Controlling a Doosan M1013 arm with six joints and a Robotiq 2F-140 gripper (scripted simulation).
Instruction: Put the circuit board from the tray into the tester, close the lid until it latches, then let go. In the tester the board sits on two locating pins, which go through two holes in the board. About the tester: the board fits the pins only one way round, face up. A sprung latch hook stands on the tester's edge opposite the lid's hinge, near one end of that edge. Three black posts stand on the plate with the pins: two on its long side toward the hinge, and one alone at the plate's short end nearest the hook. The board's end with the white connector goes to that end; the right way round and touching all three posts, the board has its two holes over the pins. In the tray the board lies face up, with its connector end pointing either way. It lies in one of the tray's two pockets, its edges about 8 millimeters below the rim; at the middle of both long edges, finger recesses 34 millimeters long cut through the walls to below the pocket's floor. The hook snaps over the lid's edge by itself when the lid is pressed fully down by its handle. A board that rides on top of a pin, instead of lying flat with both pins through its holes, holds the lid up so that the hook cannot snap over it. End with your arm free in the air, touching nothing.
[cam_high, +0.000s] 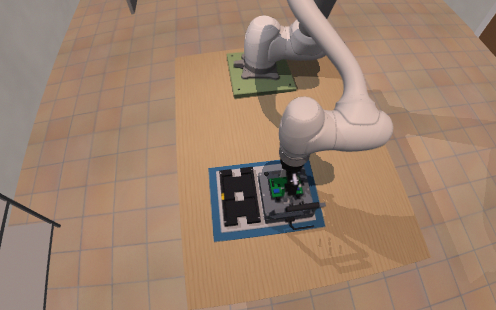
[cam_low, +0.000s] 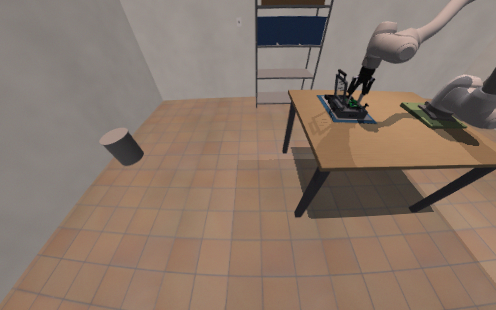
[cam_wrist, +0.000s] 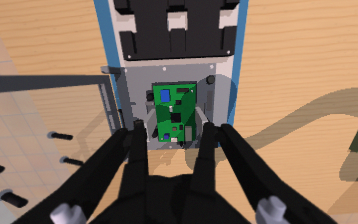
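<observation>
The green circuit board is 2 cm below my hand. From my hand the other things lie so: tester lid 12 cm ahead, 1 cm to the left, 8 cm above; then pin plate 1 cm to the left, 3 cm below.
</observation>
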